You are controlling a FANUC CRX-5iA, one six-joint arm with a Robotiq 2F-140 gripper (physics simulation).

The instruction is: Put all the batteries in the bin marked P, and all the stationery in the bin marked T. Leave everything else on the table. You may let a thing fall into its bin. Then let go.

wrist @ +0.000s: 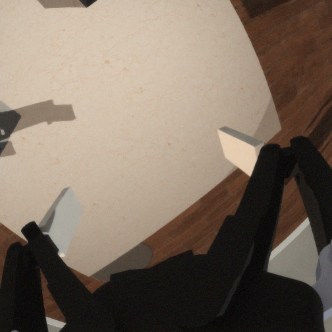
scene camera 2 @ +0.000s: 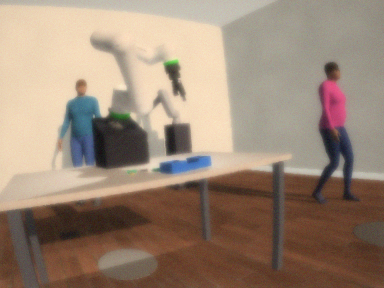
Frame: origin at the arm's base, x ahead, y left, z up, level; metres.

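Where they show: gripper, fingertip midpoint: (scene camera 2: 182,106); arm's base at its link origin: (scene camera 2: 119,123).
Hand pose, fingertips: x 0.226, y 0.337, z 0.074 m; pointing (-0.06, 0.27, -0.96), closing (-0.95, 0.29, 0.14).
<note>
Things, the pixels of their top centre, and the offset from my fingertips. Level surfaces: height alone.
- yellow thing at its top centre: (scene camera 2: 131,172) dx +0.238, dy -0.468, dz -0.321 m
- small green thing at its top centre: (scene camera 2: 155,168) dx +0.246, dy -0.348, dz -0.317 m
- table at its surface level: dz -0.330 m
Two blue bins (scene camera 2: 172,166) (scene camera 2: 199,161) stand side by side on the table; their marks cannot be read in the scene view. A small green and yellow thing (scene camera 2: 131,172) and a small green thing (scene camera 2: 156,170) lie left of them, too blurred to name as battery or stationery. My gripper (scene camera 2: 181,97) (wrist: 146,171) is open, with its pads wide apart and nothing between them. It hangs high above table level. In the wrist view, part of a dark thing with a white mark (wrist: 7,125) shows at the left edge; I cannot tell what it is.
The table (scene camera 2: 250,159) (wrist: 150,90) has a rounded edge in the wrist view. The black robot base block (scene camera 2: 121,145) stands at its back, and a dark box (scene camera 2: 178,138) stands behind. One person (scene camera 2: 81,117) stands at the left, another (scene camera 2: 333,107) at the right.
</note>
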